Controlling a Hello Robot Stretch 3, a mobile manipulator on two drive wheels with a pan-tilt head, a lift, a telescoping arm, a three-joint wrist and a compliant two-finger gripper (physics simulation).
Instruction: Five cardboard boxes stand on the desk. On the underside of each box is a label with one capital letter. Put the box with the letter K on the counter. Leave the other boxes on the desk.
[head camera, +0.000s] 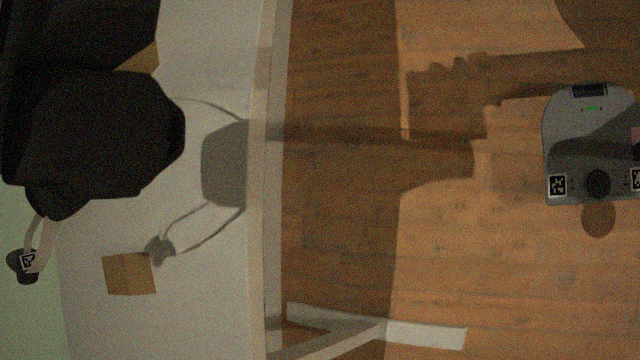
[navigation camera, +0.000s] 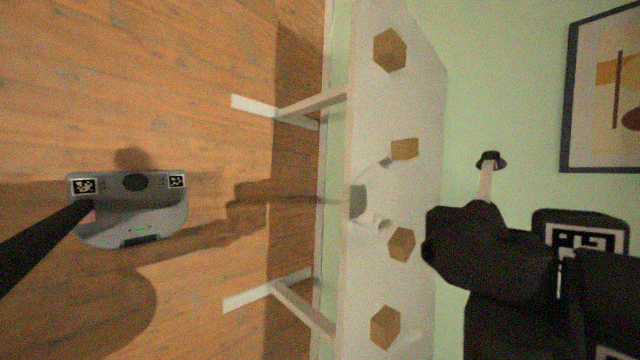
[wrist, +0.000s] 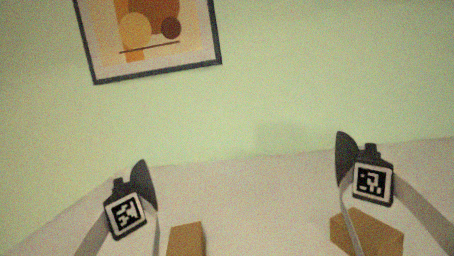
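Seen in the pictures: gripper, fingertip midpoint: (wrist: 241, 164); robot's base at its link origin: (head camera: 597, 183) (navigation camera: 135, 181).
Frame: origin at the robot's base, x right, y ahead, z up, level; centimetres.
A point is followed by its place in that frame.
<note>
Four plain brown cardboard boxes show in the navigation view, in a row along the white desk (head camera: 210, 310) {x 45.2, y 12.9, z 95.1 cm} (navigation camera: 372, 110) {x 47.4, y 20.4, z 95.1 cm} (wrist: 250, 220) {x 73.1, y -1.7, z 95.1 cm}: one box (navigation camera: 389, 50) {x 47.4, y 33.9, z 99.8 cm} at the top, a second box (navigation camera: 405, 149) {x 58.5, y 10.0, z 99.5 cm} (head camera: 129, 274) {x 58.5, y 9.8, z 99.4 cm} (wrist: 186, 240) {x 62.6, y 10.1, z 100.1 cm}, a third box (navigation camera: 401, 244) {x 57.3, y -19.0, z 99.2 cm} (head camera: 145, 59) {x 56.2, y -20.1, z 97.7 cm} (wrist: 367, 235) {x 59.0, y -19.7, z 100.1 cm}, and a fourth box (navigation camera: 385, 327) {x 46.6, y -39.1, z 99.5 cm} at the bottom. No letter shows on any box; undersides are hidden. My gripper (wrist: 241, 164) {x 46.1, y -1.8, z 120.0 cm} is open and empty, raised above the desk, its fingertips wide apart in front of the wall. In the head and navigation views the dark wrist hides one finger. The counter cannot be made out.
A framed picture (navigation camera: 570, 100) {x 117.0, y 27.4, z 134.3 cm} (wrist: 158, 72) {x 116.9, y 26.4, z 133.5 cm} hangs on the green wall (navigation camera: 480, 100) {x 120.0, y 34.6, z 108.5 cm} (wrist: 280, 90) {x 115.1, y -19.8, z 119.8 cm} behind the desk. White desk legs (head camera: 425, 335) (navigation camera: 252, 105) stand on the wooden floor (head camera: 500, 280) {x 34.1, y 26.6, z 0.1 cm} (navigation camera: 175, 75) {x 18.2, y 52.5, z 0.1 cm}. My grey base (head camera: 575, 140) {x 6.3, y -11.1, z 16.0 cm} (navigation camera: 150, 210) {x 3.6, y -11.8, z 16.0 cm} is in front of the desk.
</note>
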